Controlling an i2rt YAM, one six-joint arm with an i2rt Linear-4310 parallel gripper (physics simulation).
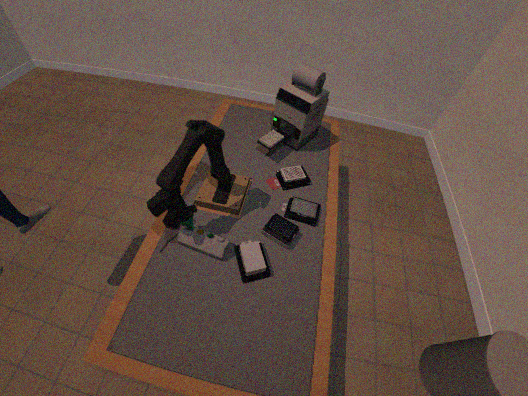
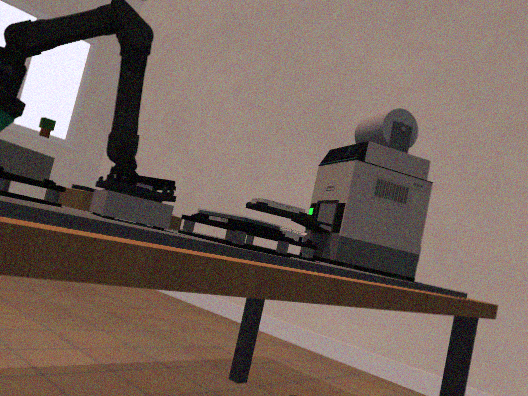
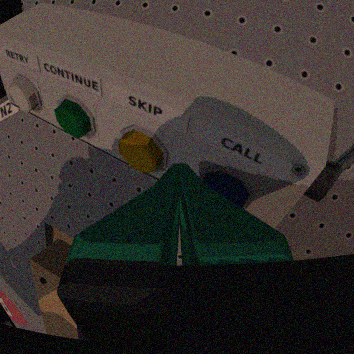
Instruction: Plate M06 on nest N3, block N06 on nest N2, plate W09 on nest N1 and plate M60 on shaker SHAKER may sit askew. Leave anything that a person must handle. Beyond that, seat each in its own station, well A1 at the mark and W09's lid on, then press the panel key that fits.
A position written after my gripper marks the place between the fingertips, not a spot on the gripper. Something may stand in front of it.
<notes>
My gripper (image 3: 179, 175) is shut and holds nothing. I also see a blue CALL button (image 3: 230, 187), a green CONTINUE button (image 3: 71, 117) and a yellow SKIP button (image 3: 140, 151).
</notes>
